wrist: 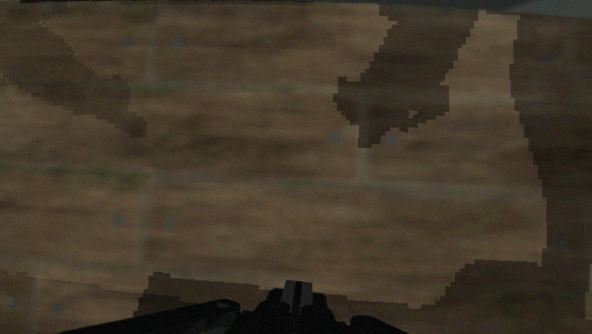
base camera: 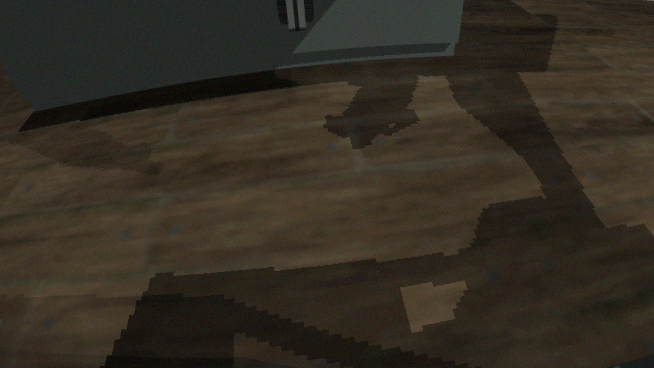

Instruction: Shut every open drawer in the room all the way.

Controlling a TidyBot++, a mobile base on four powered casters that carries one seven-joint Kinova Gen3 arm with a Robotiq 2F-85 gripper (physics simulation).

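Frame: origin at the arm's base, x ahead, y left, z up, level; metres.
Where they show: gripper, between the fingertips: [wrist: 297, 300] [base camera: 297, 27].
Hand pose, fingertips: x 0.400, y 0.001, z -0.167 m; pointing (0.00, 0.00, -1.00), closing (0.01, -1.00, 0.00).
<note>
After its pixels a point has its place.
My gripper [base camera: 297, 27] @(y 0.001, x 0.400, z -0.167 m) [wrist: 297, 300] @(y 0.001, x 0.400, z -0.167 m) is shut with nothing between its fingers. It points down above the wooden floor. In the base camera view its fingertips show at the top, in front of a grey cabinet-like unit [base camera: 165, 45] @(y 0.258, x 0.757, z -0.302 m). The unit's lower front shows; its upper part is out of view. No drawer front, handle or gap can be made out, so I cannot tell whether a drawer is open. In the wrist view a thin strip of a grey surface [wrist: 560, 7] shows along the top edge.
The wooden floor [base camera: 300, 210] @(y 0.021, x 0.414, z -0.396 m) [wrist: 280, 220] @(y 0.034, x 0.418, z -0.396 m) spreads out below and in front of the unit. Dark shadows of the arm and base lie across it. The unit's right lower corner ends at the upper right of the base camera view, with floor beyond it.
</note>
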